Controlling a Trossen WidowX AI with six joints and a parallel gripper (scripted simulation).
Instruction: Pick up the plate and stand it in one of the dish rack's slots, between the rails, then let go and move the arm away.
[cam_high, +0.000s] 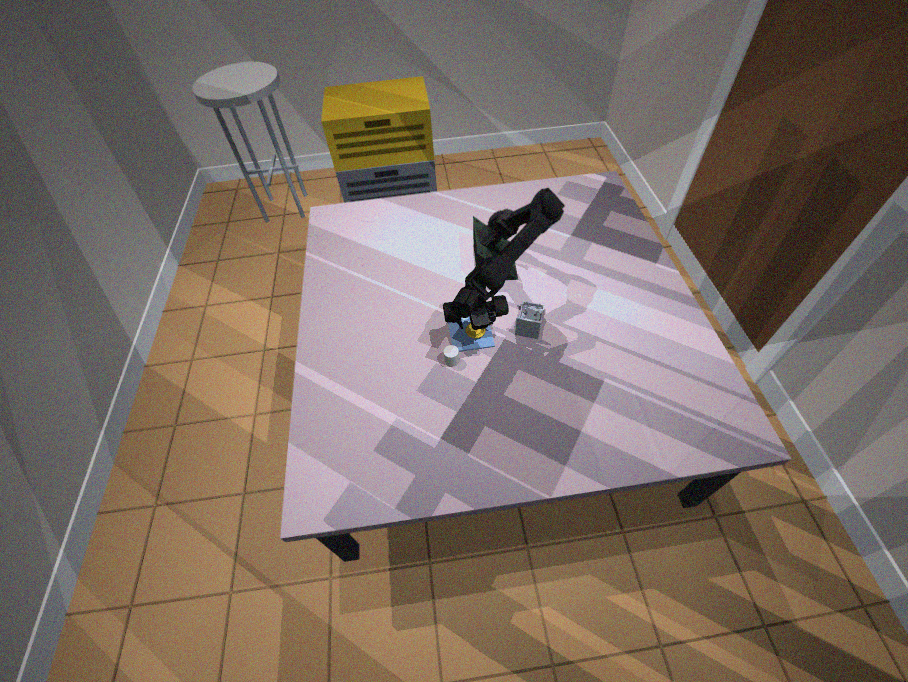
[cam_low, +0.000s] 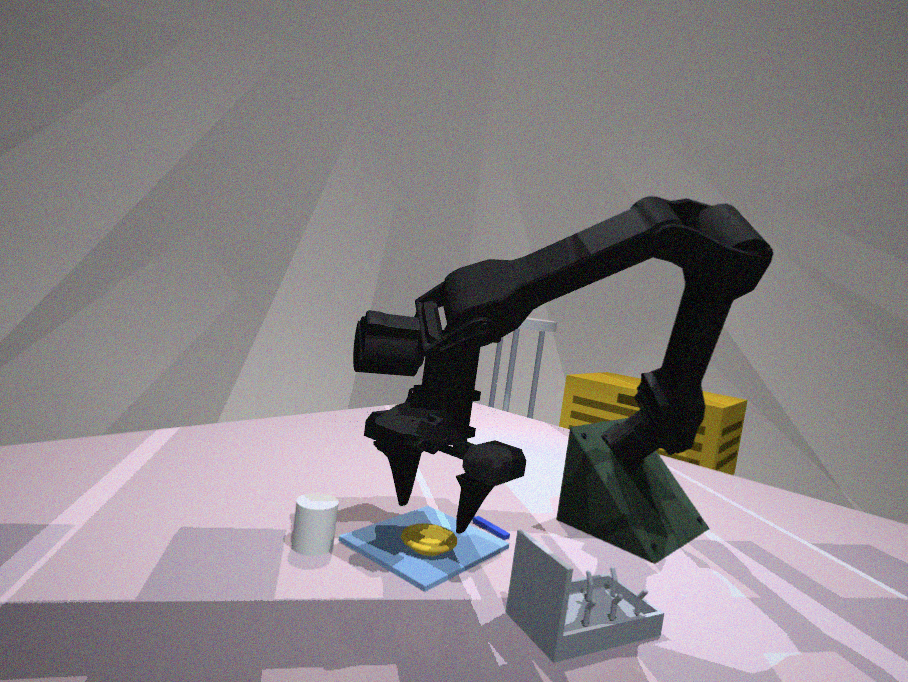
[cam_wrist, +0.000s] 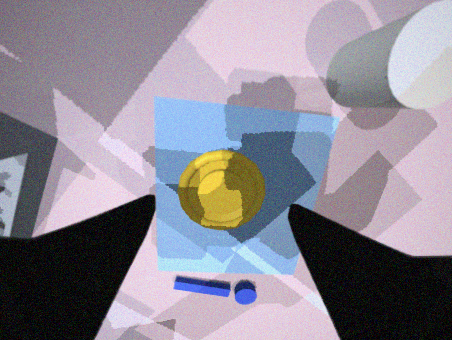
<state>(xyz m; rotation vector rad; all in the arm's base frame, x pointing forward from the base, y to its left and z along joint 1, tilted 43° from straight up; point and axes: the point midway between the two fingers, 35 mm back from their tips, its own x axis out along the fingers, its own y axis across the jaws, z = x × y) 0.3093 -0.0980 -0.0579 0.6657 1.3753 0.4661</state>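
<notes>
My gripper tip is now 3 cm above the yellow plate. The rest, counted from my gripper tip: grey dish rack: 18 cm to the left, 2 cm below, 1 cm behind; then light blue board: 4 cm below, 2 cm behind, 1 cm to the right; then blue spoon: 12 cm behind, 4 cm below.
</notes>
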